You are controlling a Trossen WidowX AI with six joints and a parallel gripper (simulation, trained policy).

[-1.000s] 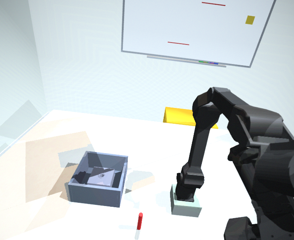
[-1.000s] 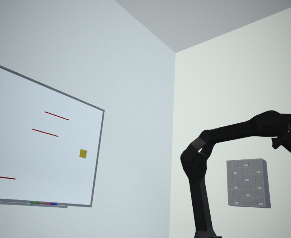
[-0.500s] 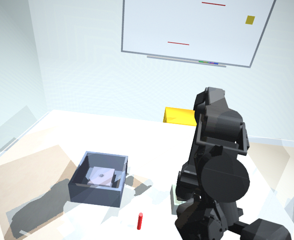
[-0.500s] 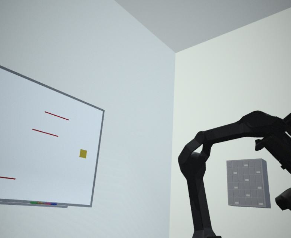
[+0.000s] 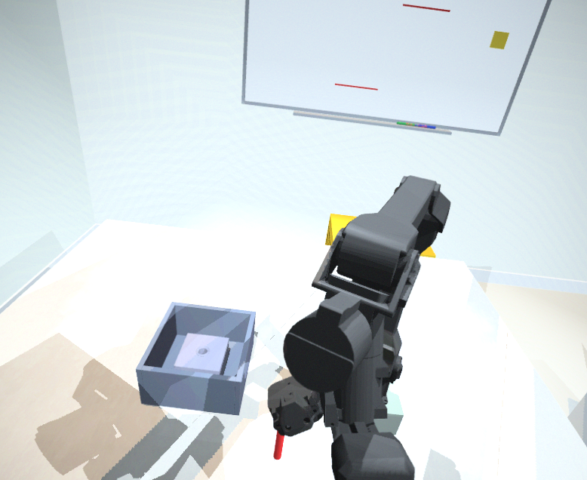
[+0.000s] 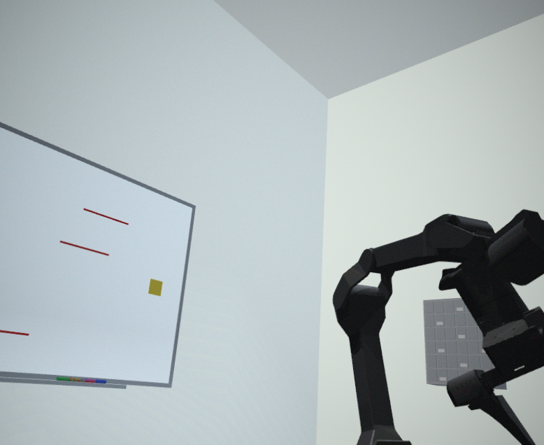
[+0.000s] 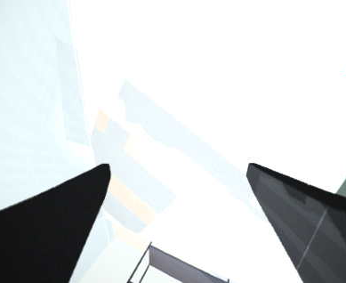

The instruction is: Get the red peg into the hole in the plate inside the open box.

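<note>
My gripper tip is now 20 cm above the red peg, 16 cm to the left of it and 7 cm short of it. Also, from my gripper tip: blue box: 33 cm to the right, 25 cm ahead, 21 cm below.
</note>
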